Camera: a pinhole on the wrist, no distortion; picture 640 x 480 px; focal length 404.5 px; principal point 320.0 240.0 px. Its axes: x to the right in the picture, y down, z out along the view. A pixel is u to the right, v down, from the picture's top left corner.
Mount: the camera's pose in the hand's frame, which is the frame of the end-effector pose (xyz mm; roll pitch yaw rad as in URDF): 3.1 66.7 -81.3 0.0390 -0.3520 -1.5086
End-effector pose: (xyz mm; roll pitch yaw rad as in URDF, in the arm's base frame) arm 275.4 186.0 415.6 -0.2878 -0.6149 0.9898
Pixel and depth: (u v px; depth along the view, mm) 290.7 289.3 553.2
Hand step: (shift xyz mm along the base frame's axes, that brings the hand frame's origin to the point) -427.3 90.7 284.6
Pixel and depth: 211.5 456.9 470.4
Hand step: -337.5 291.3 296.7
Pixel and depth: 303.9 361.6 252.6
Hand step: -175.2 106.9 118.7
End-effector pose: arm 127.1 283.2 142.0 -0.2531 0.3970 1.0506
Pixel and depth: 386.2 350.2 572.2
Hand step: -121.4 399.1 347.5
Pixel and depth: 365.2 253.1 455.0
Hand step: -170.3 227.7 286.6
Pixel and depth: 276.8 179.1 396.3
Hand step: -257.1 150.9 221.5
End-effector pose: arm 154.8 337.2 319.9 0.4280 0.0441 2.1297
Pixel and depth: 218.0 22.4 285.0
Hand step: -29.6 -208.0 240.1
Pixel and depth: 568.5 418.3 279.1
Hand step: 9.4 157.7 221.0
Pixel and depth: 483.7 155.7 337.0
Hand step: 96.3 -18.9 277.5
